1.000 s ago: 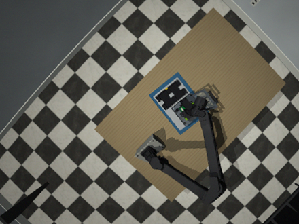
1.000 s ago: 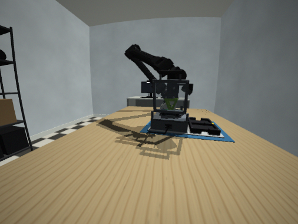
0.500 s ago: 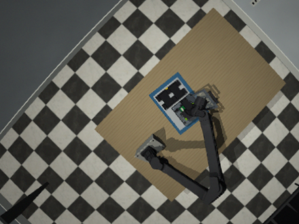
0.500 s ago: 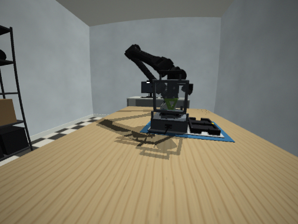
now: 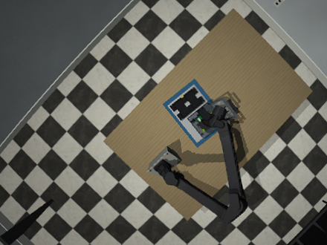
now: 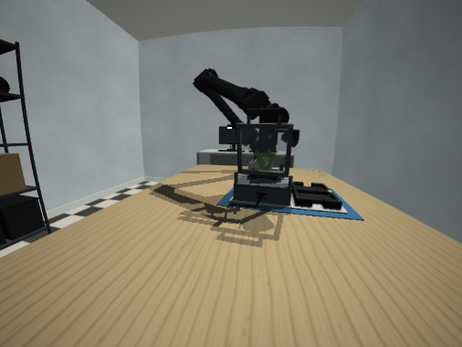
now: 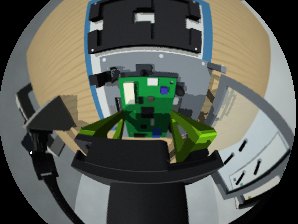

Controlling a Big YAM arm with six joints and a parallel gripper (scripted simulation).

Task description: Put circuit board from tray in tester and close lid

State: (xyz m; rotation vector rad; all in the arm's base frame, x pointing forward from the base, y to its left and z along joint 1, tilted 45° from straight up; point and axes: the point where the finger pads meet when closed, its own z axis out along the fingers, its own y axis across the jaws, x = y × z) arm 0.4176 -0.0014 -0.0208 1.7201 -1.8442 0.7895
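My gripper is now right at the green circuit board. Also, from my hand: tester plate (1 cm ahead, 1 cm to the left, 2 cm below); clear lid (13 cm ahead, 1 cm to the right, 9 cm above).
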